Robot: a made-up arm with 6 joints. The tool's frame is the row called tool.
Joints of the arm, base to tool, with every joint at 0 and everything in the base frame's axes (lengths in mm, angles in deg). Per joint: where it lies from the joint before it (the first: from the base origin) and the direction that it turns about. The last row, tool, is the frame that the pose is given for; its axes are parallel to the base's.
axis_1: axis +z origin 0 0 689
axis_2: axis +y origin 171 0 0
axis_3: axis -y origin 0 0 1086
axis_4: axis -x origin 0 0 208
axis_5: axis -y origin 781 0 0
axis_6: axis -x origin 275 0 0
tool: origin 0 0 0
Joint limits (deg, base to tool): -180..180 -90..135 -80.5..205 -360..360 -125..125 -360..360
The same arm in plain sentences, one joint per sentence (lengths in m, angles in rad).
The arm has six revolute joints in a row. What follows holds with every joint at zero, and every direction is one of the base frame's. Joint 1 sits 0.689 m along +z from the base frame's origin and turns about +z, from -3.1416 to 3.1416 rad. Joint 2 sits 0.171 m along +x from joint 1 and turns about +y, from -1.5708 to 2.3562 rad. Joint 3 sits 1.086 m along +z from joint 2 and turns about -y, from -1.405 to 3.5779 rad. Joint 4 sits 0.208 m along +z from joint 3 and turns about -x, from -6.2832 to 6.2832 rad. Joint 5 sits 0.781 m along +x from joint 4 and turns about -y, from -2.1817 to 2.1817 rad. Joint 6 sits 0.275 m along +x from joint 5 and turns about -x, from -6.2832 to 6.2832 rad. The tool frame, which is the frame that the pose is given for, sits at the same point as joint 6; its axes are parallel to the base frame's.
